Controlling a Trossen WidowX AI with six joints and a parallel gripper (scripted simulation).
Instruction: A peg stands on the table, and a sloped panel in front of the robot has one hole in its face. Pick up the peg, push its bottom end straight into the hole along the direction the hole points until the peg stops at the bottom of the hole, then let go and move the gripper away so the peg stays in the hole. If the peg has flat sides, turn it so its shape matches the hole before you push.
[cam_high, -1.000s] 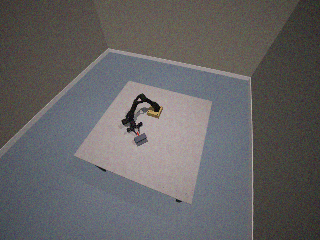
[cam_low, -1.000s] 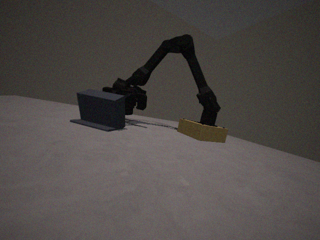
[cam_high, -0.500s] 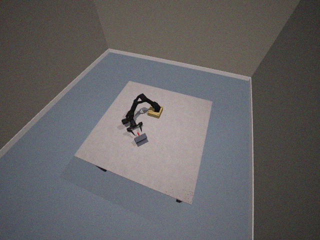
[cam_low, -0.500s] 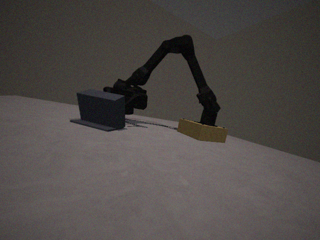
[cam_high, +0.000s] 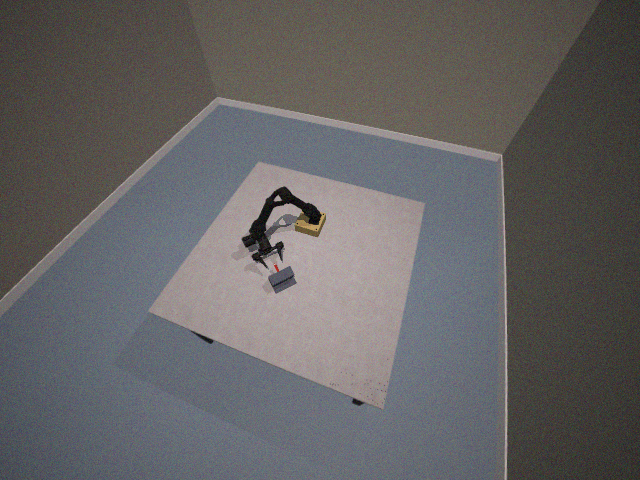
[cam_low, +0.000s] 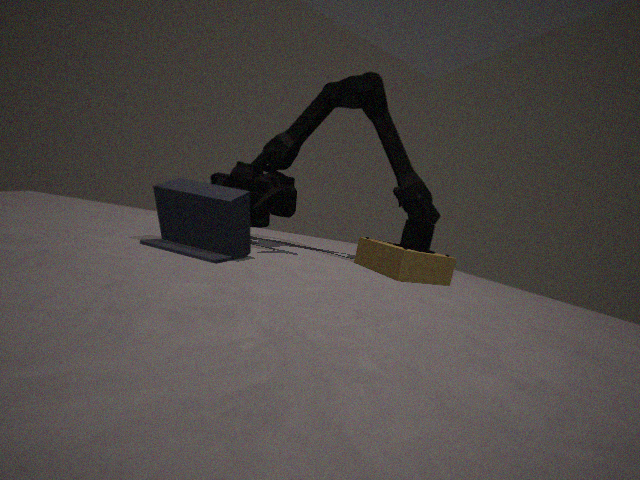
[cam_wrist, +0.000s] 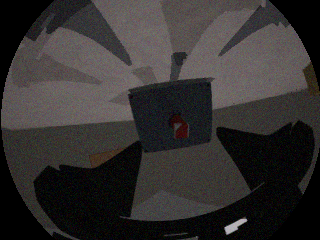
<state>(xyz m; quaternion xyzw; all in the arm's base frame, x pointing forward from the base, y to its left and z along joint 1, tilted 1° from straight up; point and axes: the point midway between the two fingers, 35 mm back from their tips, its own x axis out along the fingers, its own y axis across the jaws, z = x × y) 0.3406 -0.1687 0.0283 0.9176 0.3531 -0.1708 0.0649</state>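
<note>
Now: the red peg 1 cm to the left of my gripper tip, 1 cm below it and 1 cm ahead of it. Round my gripper tip: grey-blue sloped panel (5 cm to the left, 5 cm ahead, 3 cm below).
</note>
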